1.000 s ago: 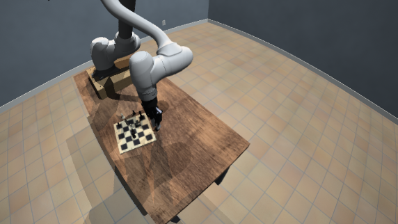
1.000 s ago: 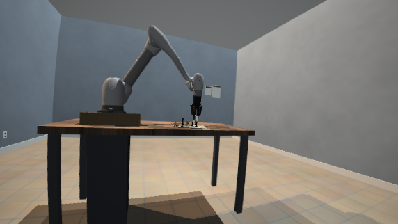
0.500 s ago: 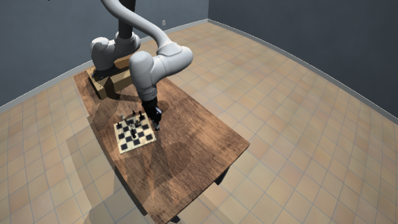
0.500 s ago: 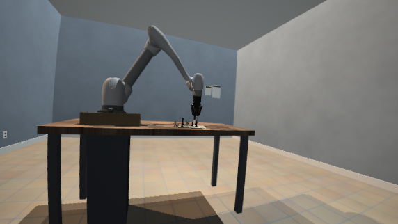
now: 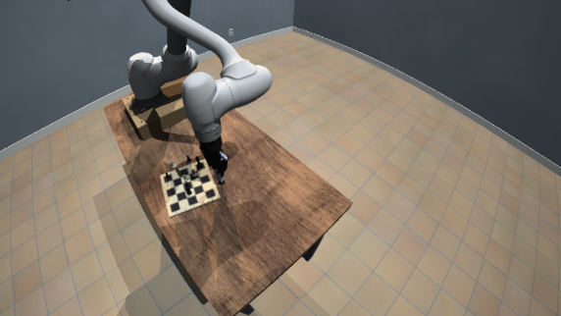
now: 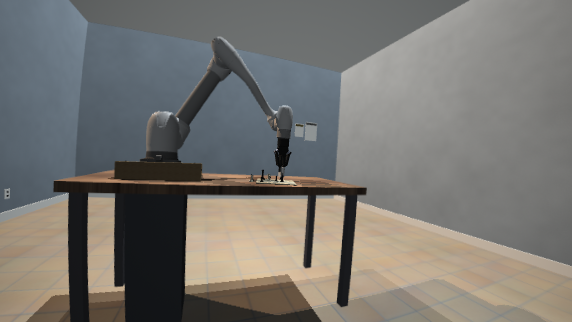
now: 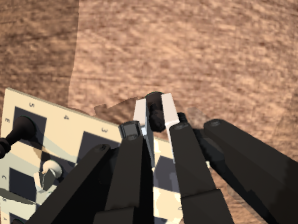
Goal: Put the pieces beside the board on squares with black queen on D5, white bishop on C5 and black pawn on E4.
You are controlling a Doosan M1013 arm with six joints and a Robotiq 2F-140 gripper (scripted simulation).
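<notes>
My gripper is now 11 cm past the white chess piece, 7 cm to the left of it and 3 cm above it. The rest, counted from my hand: white piece: 11 cm behind, 11 cm to the right, 3 cm below; then chessboard: 8 cm behind, 12 cm to the right, 5 cm below.
</notes>
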